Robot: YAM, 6 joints.
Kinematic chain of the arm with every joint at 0, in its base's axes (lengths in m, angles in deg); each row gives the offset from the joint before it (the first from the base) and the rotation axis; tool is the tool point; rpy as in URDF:
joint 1: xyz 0 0 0.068 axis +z
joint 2: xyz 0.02 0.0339 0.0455 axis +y
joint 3: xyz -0.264 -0.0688 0 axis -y
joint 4: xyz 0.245 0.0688 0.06 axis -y
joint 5: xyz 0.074 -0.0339 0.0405 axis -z
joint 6: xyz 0.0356 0 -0.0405 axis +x
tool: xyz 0 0 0 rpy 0 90 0
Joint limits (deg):
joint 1: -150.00..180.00
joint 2: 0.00..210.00
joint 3: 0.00..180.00
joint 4: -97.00..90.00
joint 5: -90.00..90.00
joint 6: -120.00..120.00
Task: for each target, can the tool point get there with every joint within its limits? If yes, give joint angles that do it. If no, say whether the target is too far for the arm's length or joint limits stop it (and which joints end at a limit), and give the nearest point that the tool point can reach.
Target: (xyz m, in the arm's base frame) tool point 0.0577 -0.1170 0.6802
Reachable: yes | joints -78.59 91.63 138.58 59.72 -69.60 -70.33
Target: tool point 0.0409 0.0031 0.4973
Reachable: yes | joints -122.90 26.85 57.65 52.06 -66.40 -9.37
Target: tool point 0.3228 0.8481 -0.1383
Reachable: no: too far | nearest point 0.2213 0.5814 -0.0573 | short by 0.297 m
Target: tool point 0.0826 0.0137 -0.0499
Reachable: yes | joints -11.14 153.45 27.02 -22.43 -55.66 -80.29
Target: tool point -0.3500 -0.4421 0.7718
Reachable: no: too far | nearest point -0.2598 -0.3282 0.5960 | short by 0.228 m
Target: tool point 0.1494 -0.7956 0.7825
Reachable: no: too far | nearest point 0.0918 -0.4889 0.5181 | short by 0.409 m
